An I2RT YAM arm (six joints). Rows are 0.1 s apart.
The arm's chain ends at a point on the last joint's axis. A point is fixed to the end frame.
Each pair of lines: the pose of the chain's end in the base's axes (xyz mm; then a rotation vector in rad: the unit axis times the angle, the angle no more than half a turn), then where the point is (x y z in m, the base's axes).
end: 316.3 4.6 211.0 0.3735 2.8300 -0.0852
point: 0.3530 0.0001 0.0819
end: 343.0 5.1 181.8 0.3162 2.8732 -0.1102
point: 0.3746 -0.0003 0.0514
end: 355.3 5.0 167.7 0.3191 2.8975 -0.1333
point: 0.3834 -0.0021 0.0366
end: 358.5 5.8 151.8 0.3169 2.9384 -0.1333
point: 0.3813 -0.0005 0.0196
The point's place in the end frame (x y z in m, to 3 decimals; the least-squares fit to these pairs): 0.002 0.008 0.134
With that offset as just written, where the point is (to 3 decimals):
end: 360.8 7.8 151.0 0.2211 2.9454 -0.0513
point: 0.385 0.010 0.019
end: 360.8 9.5 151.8 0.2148 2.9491 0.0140
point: 0.385 0.017 0.020
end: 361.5 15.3 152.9 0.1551 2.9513 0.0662
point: 0.385 0.028 0.021
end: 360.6 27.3 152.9 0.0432 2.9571 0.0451
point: 0.383 0.039 0.021
